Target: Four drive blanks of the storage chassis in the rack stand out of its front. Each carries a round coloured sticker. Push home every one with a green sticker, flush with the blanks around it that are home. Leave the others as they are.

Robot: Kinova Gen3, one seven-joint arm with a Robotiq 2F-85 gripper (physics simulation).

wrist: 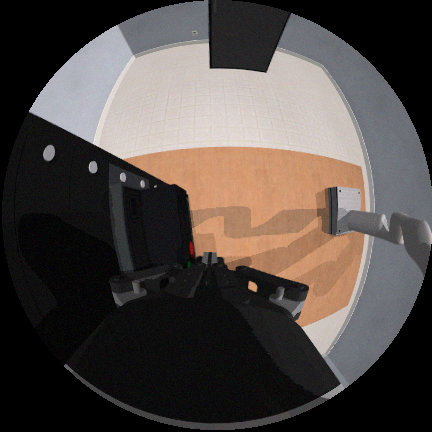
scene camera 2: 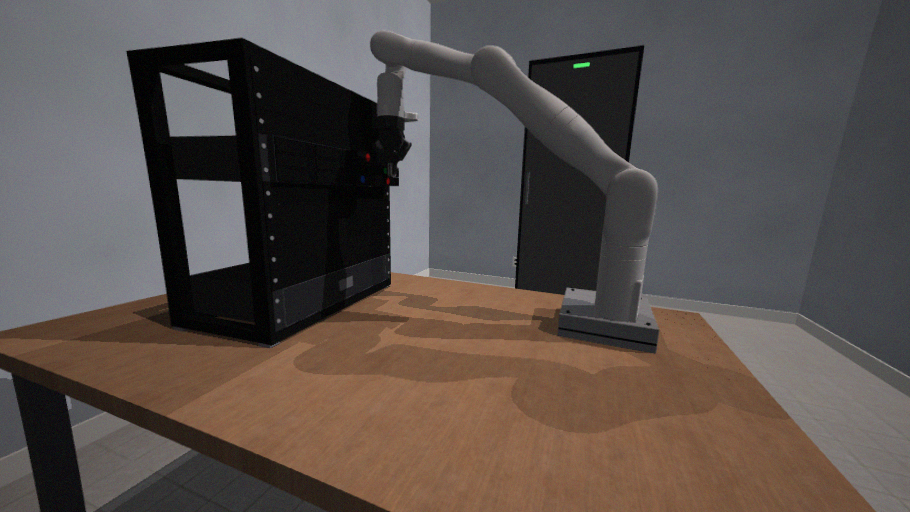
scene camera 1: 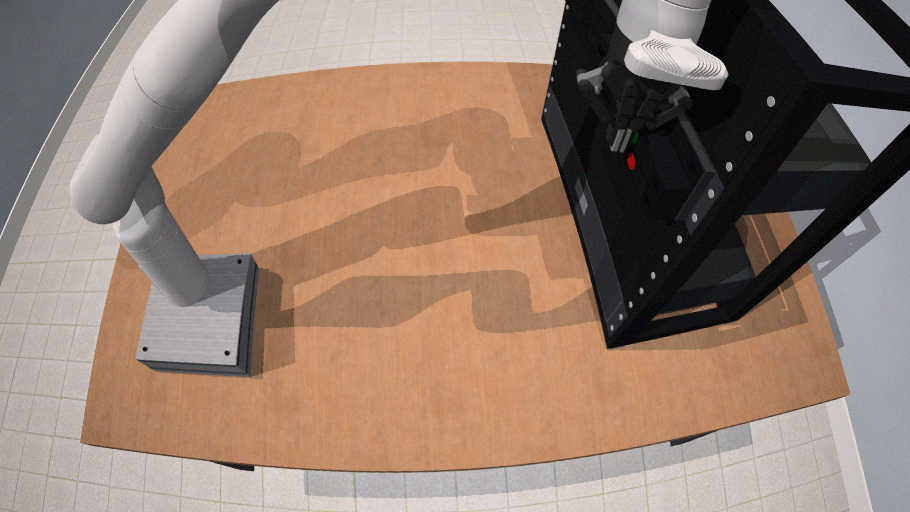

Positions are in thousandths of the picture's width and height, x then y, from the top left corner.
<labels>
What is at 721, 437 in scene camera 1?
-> A black rack.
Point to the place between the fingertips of my gripper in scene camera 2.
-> At 431, 345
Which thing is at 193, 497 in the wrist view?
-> A black rack.
</labels>
